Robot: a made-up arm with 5 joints.
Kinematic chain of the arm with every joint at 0, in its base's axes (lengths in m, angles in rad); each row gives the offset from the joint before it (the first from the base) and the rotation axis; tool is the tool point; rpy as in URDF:
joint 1: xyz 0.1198 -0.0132 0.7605 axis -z
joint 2: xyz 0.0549 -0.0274 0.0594 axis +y
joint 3: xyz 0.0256 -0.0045 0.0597 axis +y
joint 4: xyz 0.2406 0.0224 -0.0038 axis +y
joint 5: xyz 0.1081 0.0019 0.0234 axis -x
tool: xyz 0.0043 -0.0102 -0.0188 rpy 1.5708 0 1.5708
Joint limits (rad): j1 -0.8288..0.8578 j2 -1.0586..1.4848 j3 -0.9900..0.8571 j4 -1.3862..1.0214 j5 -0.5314..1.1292
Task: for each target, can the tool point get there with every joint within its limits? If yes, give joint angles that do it. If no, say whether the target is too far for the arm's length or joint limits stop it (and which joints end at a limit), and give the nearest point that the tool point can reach.
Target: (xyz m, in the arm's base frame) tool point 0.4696 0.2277 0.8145
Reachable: yes | joints -0.6690 0.5755 -0.1567 -0.8226 0.7673
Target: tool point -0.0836 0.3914 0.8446
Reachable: no: joint limits stop it (at a limit: joint 1, joint 2, joint 3, joint 4, joint 5) | nearest point -0.0155 0.1327 1.0525 | short by 0.339 m
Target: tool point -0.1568 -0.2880 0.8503
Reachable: no: joint limits stop it (at a limit: joint 2, joint 3, joint 4, joint 5) | nearest point -0.0182 -0.1503 1.0309 | short by 0.266 m
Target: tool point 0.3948 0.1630 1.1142
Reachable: yes | joints -0.6394 -0.2630 -0.3602 -0.2690 0.2884
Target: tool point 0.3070 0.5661 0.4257
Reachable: no: too far | nearest point 0.3849 0.2658 0.5700 | short by 0.342 m
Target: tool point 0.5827 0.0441 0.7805
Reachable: yes | joints -0.1581 0.9145 -0.8049 0.1526 -0.0795
